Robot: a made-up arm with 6 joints.
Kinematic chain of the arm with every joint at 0, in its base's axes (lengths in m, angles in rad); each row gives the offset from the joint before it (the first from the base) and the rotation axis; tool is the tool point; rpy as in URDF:
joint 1: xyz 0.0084 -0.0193 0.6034 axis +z
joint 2: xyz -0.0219 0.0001 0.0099 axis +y
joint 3: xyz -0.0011 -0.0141 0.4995 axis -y
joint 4: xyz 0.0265 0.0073 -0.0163 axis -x
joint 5: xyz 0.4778 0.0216 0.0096 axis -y
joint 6: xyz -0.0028 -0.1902 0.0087 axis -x
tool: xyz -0.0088 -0.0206 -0.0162 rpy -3.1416 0 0
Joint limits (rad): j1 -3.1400..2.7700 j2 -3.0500..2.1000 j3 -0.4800..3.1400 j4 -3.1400..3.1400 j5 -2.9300..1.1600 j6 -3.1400..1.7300
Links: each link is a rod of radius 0.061 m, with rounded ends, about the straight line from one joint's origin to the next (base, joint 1, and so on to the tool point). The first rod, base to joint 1, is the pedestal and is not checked.
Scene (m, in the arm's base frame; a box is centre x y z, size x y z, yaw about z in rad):
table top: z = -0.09
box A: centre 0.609 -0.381 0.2 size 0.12 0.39 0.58 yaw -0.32
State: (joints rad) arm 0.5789 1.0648 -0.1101 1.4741 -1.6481 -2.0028
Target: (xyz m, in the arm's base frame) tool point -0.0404 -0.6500 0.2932
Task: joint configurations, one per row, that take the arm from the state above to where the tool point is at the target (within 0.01 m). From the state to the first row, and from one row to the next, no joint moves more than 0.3 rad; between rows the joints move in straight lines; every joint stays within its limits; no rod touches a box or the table.
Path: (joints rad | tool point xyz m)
1: 0.2823 1.1487 -0.2334 1.5298 -1.6074 -2.2274 | 0.6339 0.1710 0.3449
2: -0.0142 1.2325 -0.3567 1.5855 -1.5668 -2.4520 | 0.5738 -0.0107 0.2655
3: -0.3108 1.3164 -0.4800 1.6413 -1.5261 -2.6766 | 0.4607 -0.1382 0.2076
4: -0.5575 1.3011 -0.4256 1.5155 -1.5494 -2.5397 | 0.4405 -0.2807 0.2195
5: -0.8042 1.2858 -0.3711 1.3898 -1.5727 -2.4027 | 0.3750 -0.4165 0.2346
6: -1.0508 1.2706 -0.3167 1.2641 -1.5960 -2.2658 | 0.2673 -0.5313 0.2522
7: -1.2975 1.2553 -0.2622 1.1383 -1.6193 -2.1289 | 0.1250 -0.6124 0.2720
8: -1.5442 1.2400 -0.2078 1.0126 -1.6426 -1.9920 | -0.0404 -0.6500 0.2932

